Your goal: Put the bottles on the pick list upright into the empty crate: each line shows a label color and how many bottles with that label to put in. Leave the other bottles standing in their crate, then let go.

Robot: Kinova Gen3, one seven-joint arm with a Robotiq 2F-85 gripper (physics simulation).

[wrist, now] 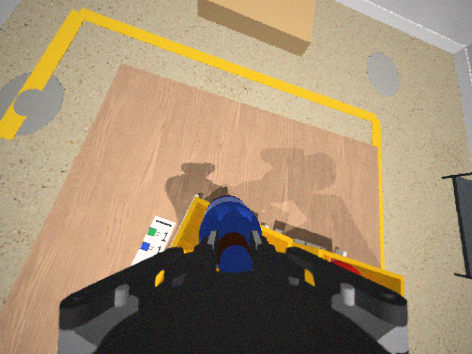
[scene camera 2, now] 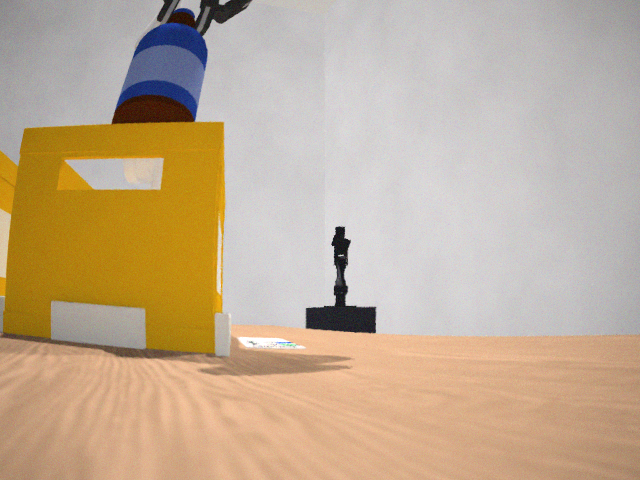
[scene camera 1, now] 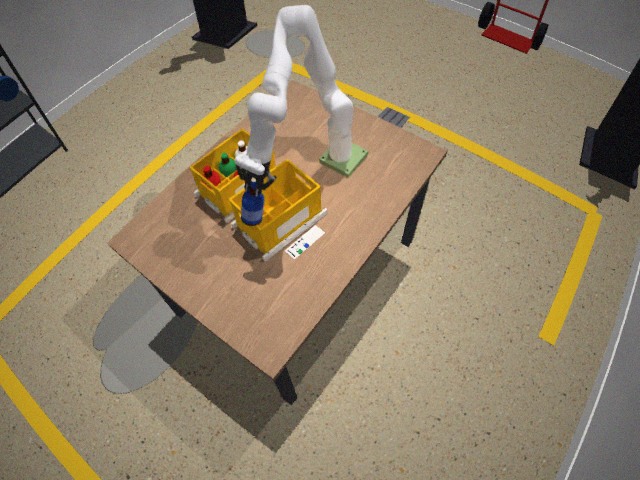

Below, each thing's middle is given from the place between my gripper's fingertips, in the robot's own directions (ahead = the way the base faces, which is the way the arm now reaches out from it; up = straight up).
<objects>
I see the blue-labelled bottle [scene camera 2: 163,83] 5 cm below my hand, 1 cm to the right of it and 1 cm ahead of it. The rest, counted from my hand: pick list [wrist: 160,230]: 30 cm below, 13 cm to the left, 7 cm behind.
</objects>
